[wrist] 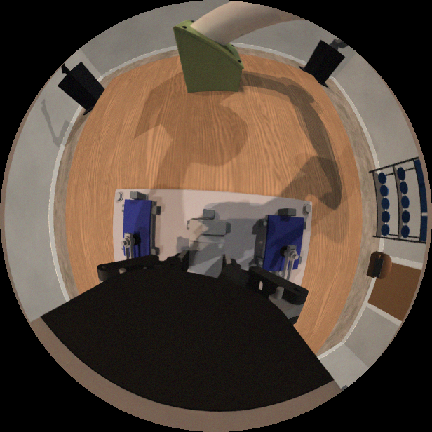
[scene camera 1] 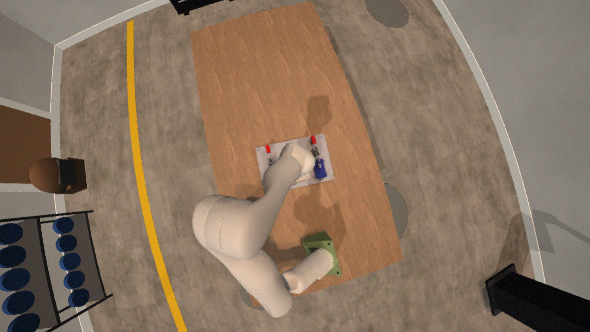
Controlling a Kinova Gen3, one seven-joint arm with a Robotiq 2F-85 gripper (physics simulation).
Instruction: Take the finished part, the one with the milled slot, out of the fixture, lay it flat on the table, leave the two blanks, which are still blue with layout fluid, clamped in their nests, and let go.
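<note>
The grey finished part is between the fingers of my gripper, which is shut on it, over the middle of the fixture plate. The near end of the part is hidden by the gripper, and its height above the middle nest is hard to tell. One blue blank lies clamped at the left of the wrist view. The other blue blank lies clamped at the right of that view. In the scene view the arm hides the gripper and the part.
Toggle clamps with red handles stand on the plate beside the arm. Small grey stops edge the nests. The wooden table surrounds the plate. The green arm base stands on the table.
</note>
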